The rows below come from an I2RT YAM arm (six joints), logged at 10 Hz.
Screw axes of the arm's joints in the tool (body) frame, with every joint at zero. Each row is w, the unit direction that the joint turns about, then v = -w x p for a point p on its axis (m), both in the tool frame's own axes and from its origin. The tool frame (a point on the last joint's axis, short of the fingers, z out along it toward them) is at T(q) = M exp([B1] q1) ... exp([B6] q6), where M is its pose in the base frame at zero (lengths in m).
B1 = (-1, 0, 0, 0.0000, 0.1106, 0.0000)
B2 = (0, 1, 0, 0.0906, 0.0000, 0.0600)
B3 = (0, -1, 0, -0.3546, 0.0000, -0.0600)
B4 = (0, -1, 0, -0.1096, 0.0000, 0.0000)
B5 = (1, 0, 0, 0.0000, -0.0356, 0.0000)
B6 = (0, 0, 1, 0.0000, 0.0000, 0.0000)
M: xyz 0.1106 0.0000 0.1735 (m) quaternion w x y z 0.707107 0 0.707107 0
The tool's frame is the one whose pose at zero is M.
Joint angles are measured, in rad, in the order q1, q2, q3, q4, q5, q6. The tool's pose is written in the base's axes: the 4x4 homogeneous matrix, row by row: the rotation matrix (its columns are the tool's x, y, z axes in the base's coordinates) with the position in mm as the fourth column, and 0 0 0 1 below. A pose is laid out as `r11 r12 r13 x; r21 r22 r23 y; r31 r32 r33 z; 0 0 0 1`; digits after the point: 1 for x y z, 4 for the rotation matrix.
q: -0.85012, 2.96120, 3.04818, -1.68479, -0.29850, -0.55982
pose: -0.9431 0.2627 0.2039 348.1; 0.3047 0.9282 0.2135 -380.5; -0.1332 0.2634 -0.9554 133.9; 0 0 0 1
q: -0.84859, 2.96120, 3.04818, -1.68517, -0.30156, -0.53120
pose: -0.9354 0.2877 0.2056 348.8; 0.3300 0.9189 0.2160 -379.9; -0.1268 0.2699 -0.9545 134.0; 0 0 0 1
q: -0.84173, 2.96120, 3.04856, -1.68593, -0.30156, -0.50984
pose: -0.9315 0.3014 0.2038 351.3; 0.3433 0.9137 0.2176 -377.5; -0.1207 0.2727 -0.9545 134.1; 0 0 0 1
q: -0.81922, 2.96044, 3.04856, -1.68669, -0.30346, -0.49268
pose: -0.9338 0.2965 0.2002 359.7; 0.3381 0.9142 0.2234 -369.3; -0.1168 0.2763 -0.9539 134.5; 0 0 0 1
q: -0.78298, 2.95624, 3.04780, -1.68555, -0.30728, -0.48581
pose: -0.9429 0.2681 0.1977 373.0; 0.3105 0.9223 0.2300 -356.0; -0.1207 0.2782 -0.9529 136.4; 0 0 0 1
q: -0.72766, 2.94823, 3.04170, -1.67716, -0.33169, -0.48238
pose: -0.9547 0.2135 0.2075 393.0; 0.2630 0.9315 0.2513 -334.6; -0.1396 0.2944 -0.9454 139.2; 0 0 0 1
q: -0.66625, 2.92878, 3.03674, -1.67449, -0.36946, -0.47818
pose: -0.9626 0.1489 0.2263 413.3; 0.2109 0.9361 0.2814 -308.6; -0.1700 0.3186 -0.9325 148.1; 0 0 0 1
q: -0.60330, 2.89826, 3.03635, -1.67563, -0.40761, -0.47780
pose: -0.9654 0.0745 0.2500 431.4; 0.1525 0.9387 0.3091 -280.1; -0.2117 0.3365 -0.9176 163.6; 0 0 0 1
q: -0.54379, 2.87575, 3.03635, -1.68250, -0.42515, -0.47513
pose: -0.9678 0.0128 0.2515 445.9; 0.0981 0.9389 0.3299 -252.4; -0.2319 0.3440 -0.9099 175.0; 0 0 0 1
